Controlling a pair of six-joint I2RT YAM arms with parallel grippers.
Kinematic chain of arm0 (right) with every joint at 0, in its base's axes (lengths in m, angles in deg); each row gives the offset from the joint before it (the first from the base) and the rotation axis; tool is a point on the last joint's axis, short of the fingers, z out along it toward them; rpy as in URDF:
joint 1: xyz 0 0 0.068 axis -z
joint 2: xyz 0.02 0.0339 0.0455 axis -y
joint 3: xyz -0.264 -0.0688 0 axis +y
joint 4: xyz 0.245 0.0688 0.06 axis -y
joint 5: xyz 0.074 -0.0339 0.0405 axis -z
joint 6: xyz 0.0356 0 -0.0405 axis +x
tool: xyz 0 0 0 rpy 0 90 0
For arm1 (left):
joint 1: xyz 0 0 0.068 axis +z
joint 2: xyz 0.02 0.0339 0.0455 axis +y
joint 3: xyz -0.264 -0.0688 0 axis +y
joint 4: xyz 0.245 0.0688 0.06 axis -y
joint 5: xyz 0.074 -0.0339 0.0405 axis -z
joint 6: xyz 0.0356 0 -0.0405 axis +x
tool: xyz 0 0 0 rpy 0 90 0
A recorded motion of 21 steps. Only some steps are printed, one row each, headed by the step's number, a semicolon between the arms.
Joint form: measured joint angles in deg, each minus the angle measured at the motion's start. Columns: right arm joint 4, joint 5, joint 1, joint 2, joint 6, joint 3; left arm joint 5, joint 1, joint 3, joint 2, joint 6, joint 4.
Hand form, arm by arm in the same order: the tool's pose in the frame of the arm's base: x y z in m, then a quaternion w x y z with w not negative. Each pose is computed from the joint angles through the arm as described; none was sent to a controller.
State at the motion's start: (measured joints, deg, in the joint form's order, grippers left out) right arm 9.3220 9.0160 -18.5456 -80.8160 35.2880 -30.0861; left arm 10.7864 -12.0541 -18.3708 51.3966 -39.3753 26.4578
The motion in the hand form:
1: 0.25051 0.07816 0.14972 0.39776 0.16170 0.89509 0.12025; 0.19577 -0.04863 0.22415 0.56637 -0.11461 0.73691 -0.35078
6: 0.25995 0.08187 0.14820 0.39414 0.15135 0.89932 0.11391; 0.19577 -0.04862 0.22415 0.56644 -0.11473 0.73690 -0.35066
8: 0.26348 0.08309 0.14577 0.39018 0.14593 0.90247 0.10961; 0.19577 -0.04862 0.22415 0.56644 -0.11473 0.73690 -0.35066
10: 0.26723 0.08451 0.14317 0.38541 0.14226 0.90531 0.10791; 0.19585 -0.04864 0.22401 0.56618 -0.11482 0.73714 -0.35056
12: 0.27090 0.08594 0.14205 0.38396 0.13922 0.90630 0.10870; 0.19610 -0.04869 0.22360 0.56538 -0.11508 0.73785 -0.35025
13: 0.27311 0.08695 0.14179 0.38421 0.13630 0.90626 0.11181; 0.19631 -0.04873 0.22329 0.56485 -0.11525 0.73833 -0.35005
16: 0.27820 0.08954 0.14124 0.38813 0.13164 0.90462 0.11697; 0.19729 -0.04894 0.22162 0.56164 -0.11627 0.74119 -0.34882
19: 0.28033 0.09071 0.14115 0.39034 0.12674 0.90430 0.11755; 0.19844 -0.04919 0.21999 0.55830 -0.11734 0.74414 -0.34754
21: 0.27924 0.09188 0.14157 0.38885 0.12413 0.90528 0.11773; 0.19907 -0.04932 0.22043 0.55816 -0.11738 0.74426 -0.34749
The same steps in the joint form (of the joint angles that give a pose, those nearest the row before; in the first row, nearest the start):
1: 0.07 0.00 0.00 -0.37 -0.33 -0.20; 0.02 0.00 0.00 -0.02 0.00 -0.02
6: 0.02 0.00 -0.11 -3.15 -1.53 -2.34; 0.00 0.00 0.00 -0.02 0.00 -0.02
8: 0.00 -0.04 -0.11 -4.50 -2.19 -3.08; 0.00 0.00 0.00 -0.02 0.00 -0.02
10: 0.02 -0.28 -0.11 -5.92 -2.54 -3.87; 0.00 0.00 0.00 0.02 0.00 -0.02
12: 0.26 -0.57 -0.11 -7.02 -2.80 -4.61; 0.00 0.00 0.00 0.15 0.00 -0.02
13: 0.63 -0.98 -0.11 -7.59 -2.99 -5.01; 0.00 0.00 0.00 0.26 0.00 0.00
16: 1.84 -1.42 -0.22 -8.90 -3.30 -5.83; 0.00 0.00 0.00 0.79 0.00 0.00
19: 2.30 -1.55 -0.28 -9.42 -3.80 -6.21; 0.00 0.00 -0.04 1.38 0.00 0.00
21: 1.92 -1.55 -0.57 -9.20 -3.85 -6.19; 0.00 0.00 -0.22 1.55 0.00 -0.02

